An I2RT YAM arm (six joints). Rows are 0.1 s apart.
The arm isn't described. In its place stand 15 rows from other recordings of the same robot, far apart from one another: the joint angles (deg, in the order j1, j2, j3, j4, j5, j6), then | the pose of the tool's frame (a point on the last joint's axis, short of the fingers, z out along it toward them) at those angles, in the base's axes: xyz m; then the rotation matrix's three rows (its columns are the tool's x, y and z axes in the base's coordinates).
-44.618 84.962 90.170 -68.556 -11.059 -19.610 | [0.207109 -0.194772 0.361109], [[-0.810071 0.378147 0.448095], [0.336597 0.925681 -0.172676], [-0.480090 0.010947 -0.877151]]
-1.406 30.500 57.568 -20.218 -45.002 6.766 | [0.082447 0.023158 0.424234], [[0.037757 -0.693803 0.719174], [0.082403 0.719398 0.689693], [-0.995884 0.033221 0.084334]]
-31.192 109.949 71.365 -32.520 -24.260 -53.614 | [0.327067 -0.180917 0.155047], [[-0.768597 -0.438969 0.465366], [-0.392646 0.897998 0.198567], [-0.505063 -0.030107 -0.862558]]
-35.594 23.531 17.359 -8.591 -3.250 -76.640 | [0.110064 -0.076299 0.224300], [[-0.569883 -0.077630 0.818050], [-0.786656 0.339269 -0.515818], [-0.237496 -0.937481 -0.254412]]
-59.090 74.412 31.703 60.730 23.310 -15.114 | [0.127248 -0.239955 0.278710], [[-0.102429 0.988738 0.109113], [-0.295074 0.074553 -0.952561], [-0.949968 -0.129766 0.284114]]
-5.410 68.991 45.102 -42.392 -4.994 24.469 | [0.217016 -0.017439 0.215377], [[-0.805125 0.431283 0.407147], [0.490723 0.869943 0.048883], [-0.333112 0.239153 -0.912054]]
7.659 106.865 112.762 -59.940 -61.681 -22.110 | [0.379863 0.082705 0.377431], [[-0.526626 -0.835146 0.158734], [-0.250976 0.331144 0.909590], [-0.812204 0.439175 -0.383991]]
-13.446 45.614 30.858 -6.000 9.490 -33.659 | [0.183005 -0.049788 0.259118], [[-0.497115 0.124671 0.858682], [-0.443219 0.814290 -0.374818], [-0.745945 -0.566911 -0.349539]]
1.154 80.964 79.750 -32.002 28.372 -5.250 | [0.313145 -0.010612 0.371325], [[-0.580136 0.328045 0.745539], [-0.092213 0.882976 -0.460273], [-0.809283 -0.335769 -0.481996]]
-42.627 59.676 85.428 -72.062 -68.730 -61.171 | [0.126465 -0.071312 0.439023], [[-0.056845 -0.576011 0.815463], [-0.379607 0.767910 0.515959], [-0.923400 -0.280226 -0.262310]]
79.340 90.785 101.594 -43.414 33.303 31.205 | [0.082180 0.330929 0.426451], [[-0.466471 -0.577697 0.669829], [-0.137325 0.795382 0.590347], [-0.873812 0.183396 -0.450355]]
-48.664 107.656 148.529 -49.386 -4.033 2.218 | [0.235933 -0.264426 0.554547], [[-0.070490 0.706307 0.704387], [0.138587 0.706230 -0.694286], [-0.987838 0.048679 -0.147667]]
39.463 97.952 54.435 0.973 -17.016 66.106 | [0.267531 0.233740 0.176721], [[-0.919298 0.163687 0.357908], [0.375610 0.636435 0.673697], [-0.117510 0.753762 -0.646556]]
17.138 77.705 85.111 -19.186 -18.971 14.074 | [0.287475 0.100759 0.440545], [[-0.330951 -0.517846 0.788864], [0.138598 0.800232 0.583454], [-0.933414 0.302430 -0.193065]]
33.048 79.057 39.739 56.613 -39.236 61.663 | [0.234510 0.179436 0.294079], [[-0.699050 -0.660102 0.274945], [0.358516 0.009142 0.933479], [-0.618705 0.751120 0.230266]]
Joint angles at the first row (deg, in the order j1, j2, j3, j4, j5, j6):
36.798 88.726 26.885 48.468 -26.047 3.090
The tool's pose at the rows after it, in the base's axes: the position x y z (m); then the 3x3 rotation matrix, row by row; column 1 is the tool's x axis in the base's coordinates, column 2 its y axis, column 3 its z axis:
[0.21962 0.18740 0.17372], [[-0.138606 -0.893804 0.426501], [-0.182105 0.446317 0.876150], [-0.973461 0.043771 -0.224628]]
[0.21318 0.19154 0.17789], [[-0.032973 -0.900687 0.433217], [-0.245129 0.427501 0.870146], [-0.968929 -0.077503 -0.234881]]
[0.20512 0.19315 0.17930], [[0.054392 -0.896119 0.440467], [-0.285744 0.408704 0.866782], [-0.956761 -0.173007 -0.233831]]
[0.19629 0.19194 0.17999], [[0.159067 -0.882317 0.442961], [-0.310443 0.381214 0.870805], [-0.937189 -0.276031 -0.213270]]
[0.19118 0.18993 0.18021], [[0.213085 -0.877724 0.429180], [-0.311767 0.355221 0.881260], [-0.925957 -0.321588 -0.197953]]
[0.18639 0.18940 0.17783], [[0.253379 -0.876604 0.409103], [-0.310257 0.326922 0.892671], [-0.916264 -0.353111 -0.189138]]
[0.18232 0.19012 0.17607], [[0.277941 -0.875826 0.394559], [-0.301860 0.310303 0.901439], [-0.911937 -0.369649 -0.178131]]
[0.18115 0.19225 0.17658], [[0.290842 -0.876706 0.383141], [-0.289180 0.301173 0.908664], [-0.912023 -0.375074 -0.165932]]
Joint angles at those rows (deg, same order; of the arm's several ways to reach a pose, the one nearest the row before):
37.383 86.926 28.626 43.837 -25.928 -3.860
39.074 85.243 28.691 41.685 -23.732 -10.672
40.587 83.733 27.703 41.442 -21.820 -15.775
41.718 82.156 25.847 43.121 -20.807 -21.170
42.031 81.156 24.603 44.265 -21.545 -23.725
42.531 80.985 23.440 45.740 -22.412 -25.632
43.202 81.095 22.574 47.382 -22.768 -26.422
43.669 81.463 22.581 48.487 -23.124 -26.476

